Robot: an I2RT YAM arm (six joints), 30 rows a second.
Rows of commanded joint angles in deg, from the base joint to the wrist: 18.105 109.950 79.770 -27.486 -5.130 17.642; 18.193 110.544 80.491 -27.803 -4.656 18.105; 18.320 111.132 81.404 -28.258 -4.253 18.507; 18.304 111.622 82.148 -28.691 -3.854 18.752; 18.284 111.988 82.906 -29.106 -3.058 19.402; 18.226 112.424 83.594 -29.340 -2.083 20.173; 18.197 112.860 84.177 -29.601 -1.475 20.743; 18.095 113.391 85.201 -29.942 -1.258 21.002; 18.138 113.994 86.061 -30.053 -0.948 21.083; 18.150 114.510 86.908 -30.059 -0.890 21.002; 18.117 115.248 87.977 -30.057 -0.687 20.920; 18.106 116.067 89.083 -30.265 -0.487 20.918; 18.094 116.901 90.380 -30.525 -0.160 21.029; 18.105 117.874 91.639 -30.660 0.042 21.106; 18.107 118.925 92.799 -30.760 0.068 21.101; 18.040 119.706 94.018 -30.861 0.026 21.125; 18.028 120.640 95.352 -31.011 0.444 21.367; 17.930 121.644 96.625 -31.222 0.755 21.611; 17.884 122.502 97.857 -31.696 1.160 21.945; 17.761 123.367 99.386 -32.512 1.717 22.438; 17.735 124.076 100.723 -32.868 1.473 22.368; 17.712 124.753 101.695 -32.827 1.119 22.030
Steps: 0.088 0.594 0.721 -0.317 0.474 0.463; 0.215 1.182 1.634 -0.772 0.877 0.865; 0.199 1.672 2.378 -1.205 1.276 1.110; 0.179 2.038 3.136 -1.620 2.072 1.760; 0.121 2.474 3.824 -1.854 3.047 2.531; 0.092 2.910 4.407 -2.115 3.655 3.101; -0.010 3.441 5.431 -2.456 3.872 3.360; 0.033 4.044 6.291 -2.567 4.182 3.441; 0.045 4.560 7.138 -2.573 4.240 3.360; 0.012 5.298 8.207 -2.571 4.443 3.278; 0.001 6.117 9.313 -2.779 4.643 3.276; -0.011 6.951 10.610 -3.039 4.970 3.387; 0.000 7.924 11.869 -3.174 5.172 3.464; 0.002 8.975 13.029 -3.274 5.198 3.459; -0.065 9.756 14.248 -3.375 5.156 3.483; -0.077 10.690 15.582 -3.525 5.574 3.725; -0.175 11.694 16.855 -3.736 5.885 3.969; -0.221 12.552 18.087 -4.210 6.290 4.303; -0.344 13.417 19.616 -5.026 6.847 4.796; -0.370 14.126 20.953 -5.382 6.603 4.726; -0.393 14.803 21.925 -5.341 6.249 4.388
